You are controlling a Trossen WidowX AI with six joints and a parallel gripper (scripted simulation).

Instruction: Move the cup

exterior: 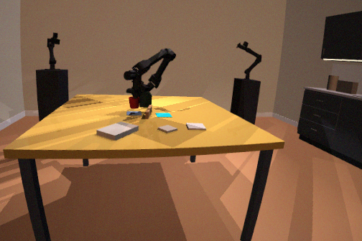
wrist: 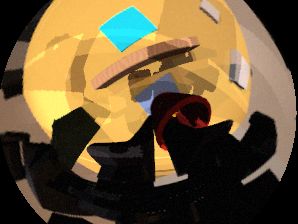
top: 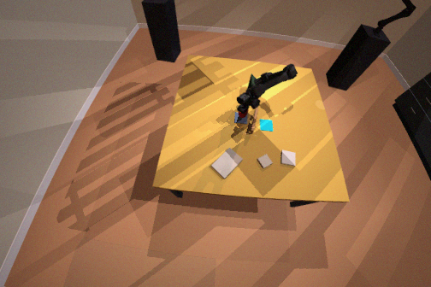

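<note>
Now: the teal pad 190 mm to the left of my gripper tip, 80 mm below it and 50 mm ahead of it. The rest, counted from my gripper tip: red cup (30 mm ahead, 10 mm to the right); then wooden stick (90 mm to the left, 60 mm below, 40 mm ahead); then light blue pad (80 mm below, 30 mm ahead, 10 mm to the right).
</note>
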